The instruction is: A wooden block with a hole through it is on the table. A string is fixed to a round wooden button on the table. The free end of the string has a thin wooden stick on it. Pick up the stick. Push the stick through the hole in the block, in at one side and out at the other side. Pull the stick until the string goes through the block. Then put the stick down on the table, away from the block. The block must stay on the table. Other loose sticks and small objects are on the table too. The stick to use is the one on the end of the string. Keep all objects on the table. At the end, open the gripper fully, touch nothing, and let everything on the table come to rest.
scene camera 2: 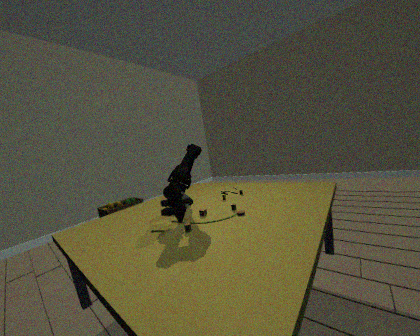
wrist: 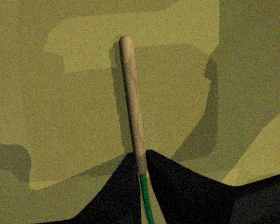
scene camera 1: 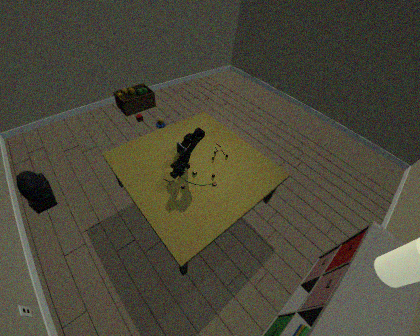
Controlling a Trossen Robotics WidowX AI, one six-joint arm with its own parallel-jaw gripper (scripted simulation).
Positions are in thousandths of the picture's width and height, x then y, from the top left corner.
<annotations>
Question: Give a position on a thin wooden stick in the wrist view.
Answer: At 459, 288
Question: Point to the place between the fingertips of my gripper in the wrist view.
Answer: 502, 708
</annotations>
